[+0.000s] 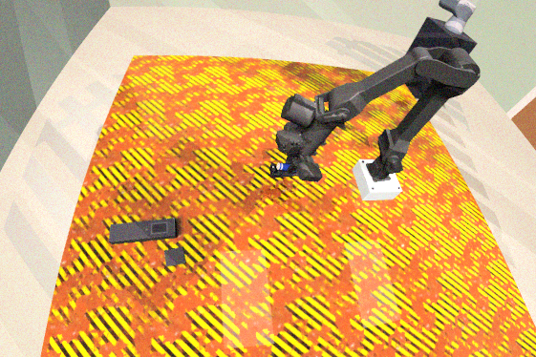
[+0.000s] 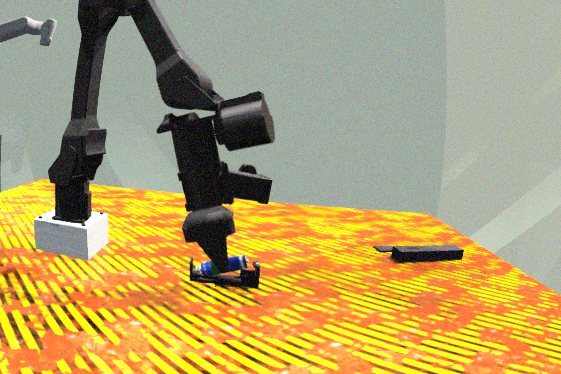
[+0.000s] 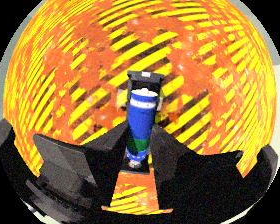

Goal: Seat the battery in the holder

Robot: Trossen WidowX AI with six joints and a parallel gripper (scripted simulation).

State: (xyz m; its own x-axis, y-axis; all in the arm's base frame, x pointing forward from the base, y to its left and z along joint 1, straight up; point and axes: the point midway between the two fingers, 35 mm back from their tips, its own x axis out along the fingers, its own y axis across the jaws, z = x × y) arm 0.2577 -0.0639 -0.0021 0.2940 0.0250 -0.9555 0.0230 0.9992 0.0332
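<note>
Right now my gripper tip is 1 cm below the battery. Also, from my gripper tip: dark square plate: 32 cm ahead, 21 cm to the left, 2 cm below.
</note>
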